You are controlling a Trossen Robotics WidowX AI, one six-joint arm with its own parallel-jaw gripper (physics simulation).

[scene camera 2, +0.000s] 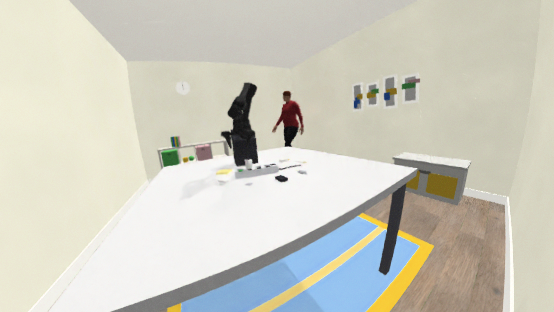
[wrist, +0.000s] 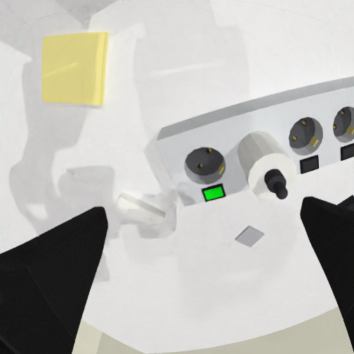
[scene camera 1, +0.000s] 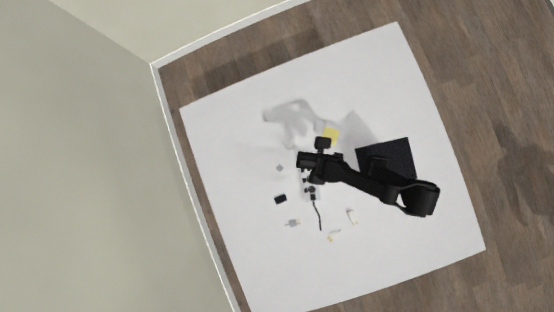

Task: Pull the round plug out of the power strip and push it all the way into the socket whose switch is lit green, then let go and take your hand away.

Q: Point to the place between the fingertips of my gripper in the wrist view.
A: At 207, 213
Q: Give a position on a power strip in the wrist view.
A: At 184, 145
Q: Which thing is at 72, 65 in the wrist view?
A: A yellow square.
